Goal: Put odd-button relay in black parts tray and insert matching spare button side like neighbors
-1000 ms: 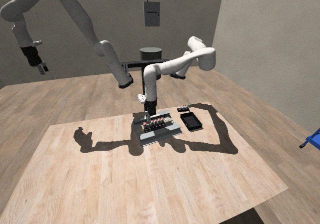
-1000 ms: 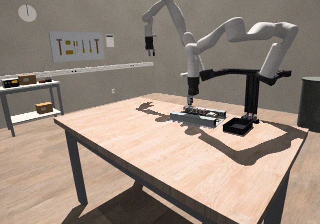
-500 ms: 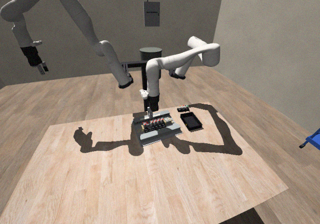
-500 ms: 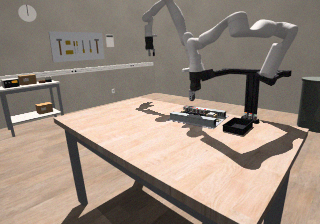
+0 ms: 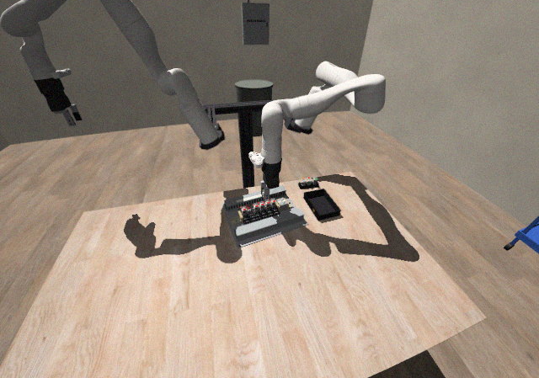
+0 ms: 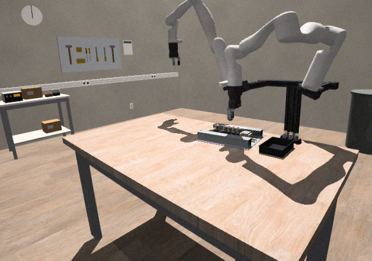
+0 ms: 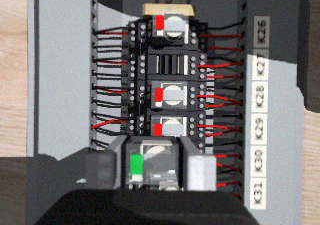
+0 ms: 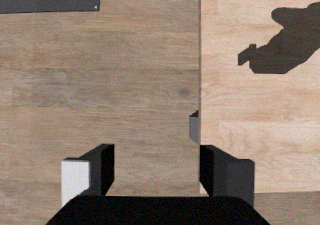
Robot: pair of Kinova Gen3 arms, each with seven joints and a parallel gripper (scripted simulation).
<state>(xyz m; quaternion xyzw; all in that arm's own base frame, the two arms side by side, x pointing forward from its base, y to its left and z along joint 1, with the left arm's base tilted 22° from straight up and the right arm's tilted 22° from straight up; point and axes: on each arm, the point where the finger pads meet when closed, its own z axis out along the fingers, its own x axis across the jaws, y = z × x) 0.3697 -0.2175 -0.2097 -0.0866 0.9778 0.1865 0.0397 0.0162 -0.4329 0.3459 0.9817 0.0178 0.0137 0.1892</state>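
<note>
Right now my left hand is 27 cm to the right of the black parts tray, 12 cm above it and 4 cm short of it. Also, from my left hand: spare rack (29 cm to the left, 12 cm below, 12 cm behind); then relay panel (11 cm below, 1 cm to the right, 1 cm behind).
</note>
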